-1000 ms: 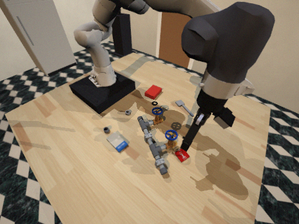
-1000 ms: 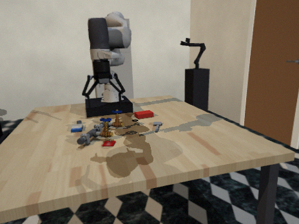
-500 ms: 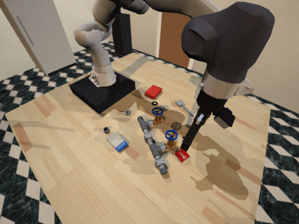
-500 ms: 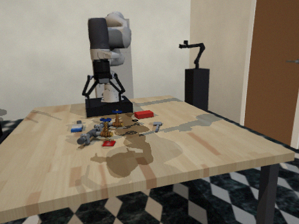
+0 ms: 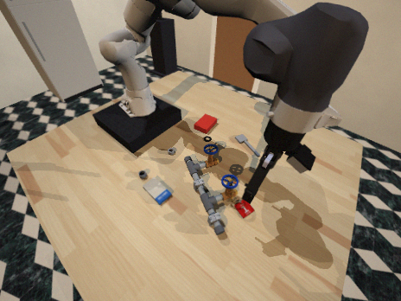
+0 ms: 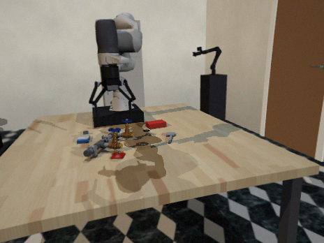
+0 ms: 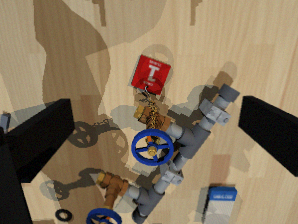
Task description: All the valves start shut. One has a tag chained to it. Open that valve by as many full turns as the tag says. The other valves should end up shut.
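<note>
Now: hand 10 mm past the red tag and 200 mm above it. Also, from my hand: red block 400 mm behind, 310 mm to the left, 180 mm below; grey tool 150 mm behind, 320 mm to the left, 200 mm below; blue card 320 mm behind, 150 mm to the right, 190 mm below.
</note>
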